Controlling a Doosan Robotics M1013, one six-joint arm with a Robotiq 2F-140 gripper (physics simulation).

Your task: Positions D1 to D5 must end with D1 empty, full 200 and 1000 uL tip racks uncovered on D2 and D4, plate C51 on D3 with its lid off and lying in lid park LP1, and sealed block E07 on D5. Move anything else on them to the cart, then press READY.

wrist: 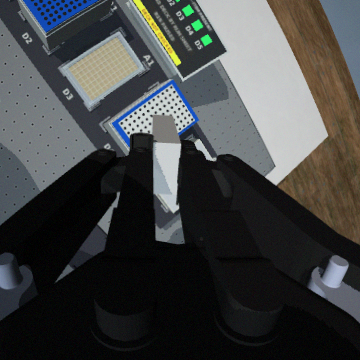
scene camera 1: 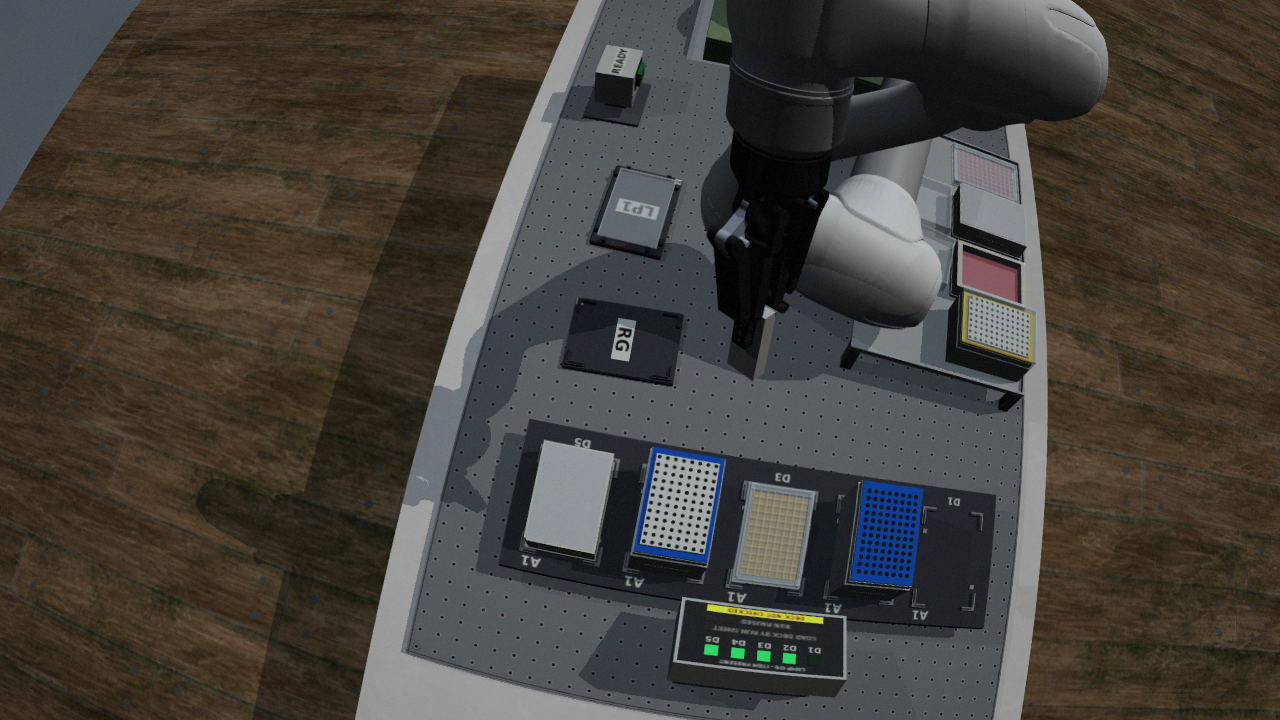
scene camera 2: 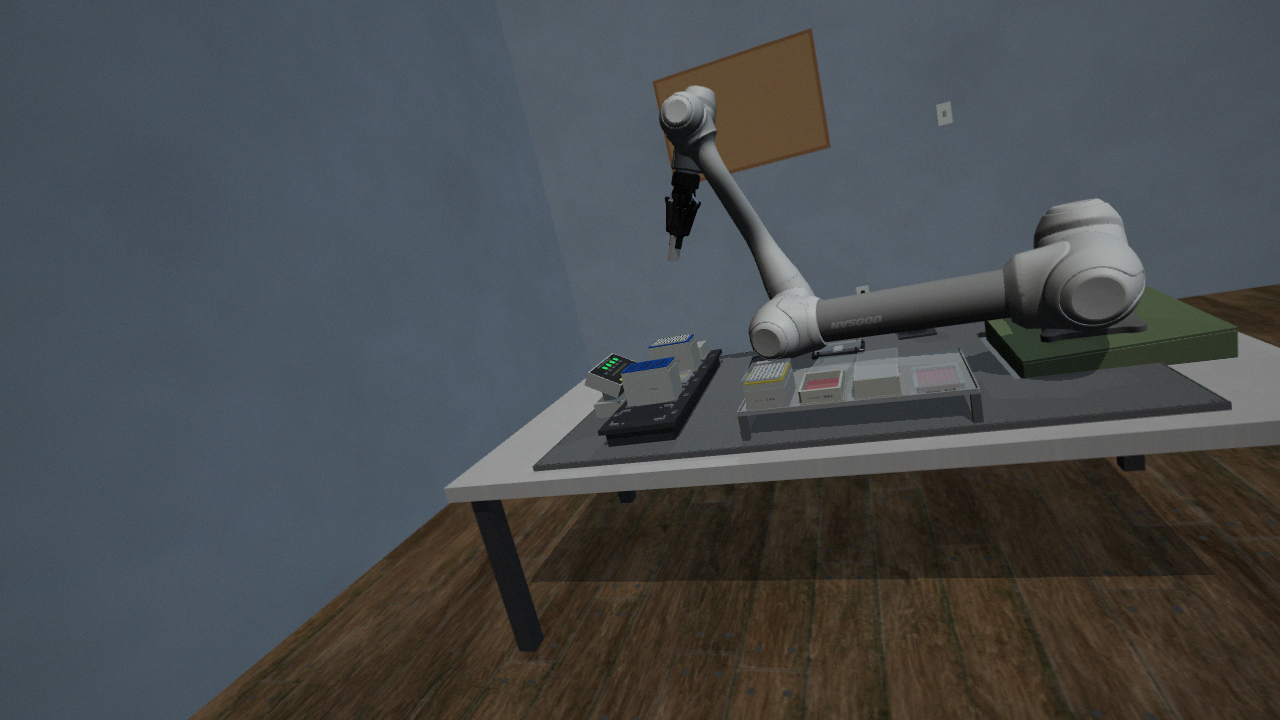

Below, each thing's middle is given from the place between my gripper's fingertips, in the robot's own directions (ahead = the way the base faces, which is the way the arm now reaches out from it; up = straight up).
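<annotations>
The black RG pad [scene camera 1: 612, 339] is well below my hand, a good way to the right of it and a good way behind it. The LP1 pad [scene camera 1: 594, 240] lies 360 mm below my hand, 350 mm behind it and 230 mm to the right of it, whereas the cart tray [scene camera 1: 925, 343] is 480 mm behind my hand, 310 mm below it and 230 mm to the left of it. With the tan tip box [scene camera 1: 772, 545] as the reference, my gripper is 310 mm above it, 110 mm to the right of it and 40 mm short of it.
</annotations>
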